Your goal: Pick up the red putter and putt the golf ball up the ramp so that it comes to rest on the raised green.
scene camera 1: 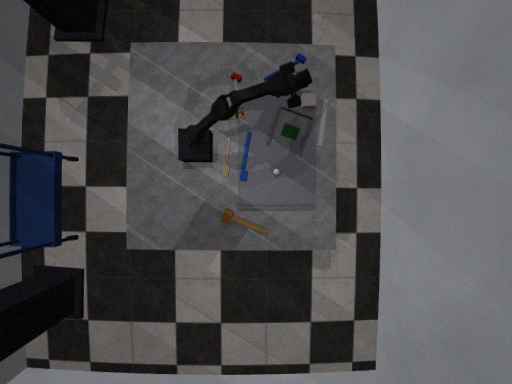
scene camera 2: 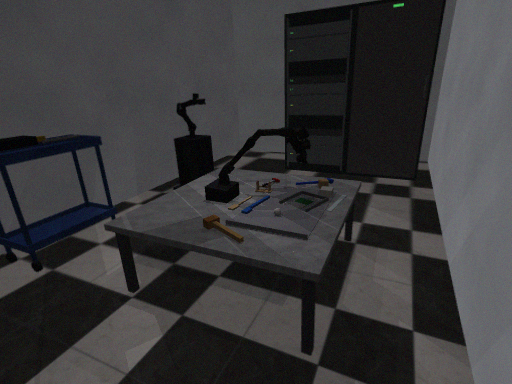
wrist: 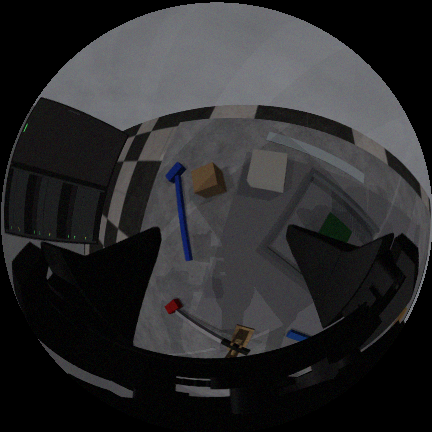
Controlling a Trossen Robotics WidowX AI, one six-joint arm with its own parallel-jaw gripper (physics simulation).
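Places are measured from the arm's base along level axes (x right, y ahead, z up), in millimetres.
Pixels of known places: gripper, fingertip midpoint: [scene camera 2: 306, 159] [wrist: 225, 232]; arm's base, link origin: [scene camera 1: 194, 139] [scene camera 2: 224, 183].
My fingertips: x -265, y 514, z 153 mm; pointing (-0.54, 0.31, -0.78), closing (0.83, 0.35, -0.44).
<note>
Ahead of a thing's pixels: the offset from my fingertips to its top centre. "*": to the spot under its first point. Level surfaces: height alone.
The red putter @(* dx -148, dy -307, dz -223 mm) [scene camera 1: 236, 77] [scene camera 2: 276, 180] [wrist: 173, 306] has a red head and a thin grey shaft, its dark grip end at a small wooden stand [scene camera 1: 242, 113] [wrist: 245, 331]. The white golf ball @(dx +415, dy -34, dz -206 mm) [scene camera 1: 276, 172] [scene camera 2: 277, 212] rests on the grey board @(dz -248 mm) [scene camera 1: 275, 195] [scene camera 2: 295, 228]; it does not show in the wrist view. The green @(dx +159, dy +40, dz -243 mm) [scene camera 1: 290, 131] [scene camera 2: 303, 201] [wrist: 335, 229] is a dark green patch within grey rails on the board's far part. My gripper [scene camera 1: 291, 85] [scene camera 2: 301, 154] [wrist: 225, 232] is open and empty, high above the table, away from the putter.
A blue mallet @(dx -243, dy -17, dz -226 mm) [scene camera 1: 300, 58] [wrist: 183, 215], tan block @(dx -167, dy +77, dz -191 mm) [wrist: 208, 180], white block @(dx -33, dy +140, dz -203 mm) [scene camera 1: 308, 100] [wrist: 267, 170] and pale strip @(dx +84, dy +242, dz -248 mm) [scene camera 1: 323, 122] lie around the far side. A blue stick @(dx +326, dy -218, dz -234 mm) [scene camera 1: 246, 155], tan paddle @(dx +331, dy -338, dz -241 mm) [scene camera 1: 226, 160] and orange mallet @(dx +732, dy -206, dz -199 mm) [scene camera 1: 245, 222] [scene camera 2: 222, 228] lie nearer the base.
</note>
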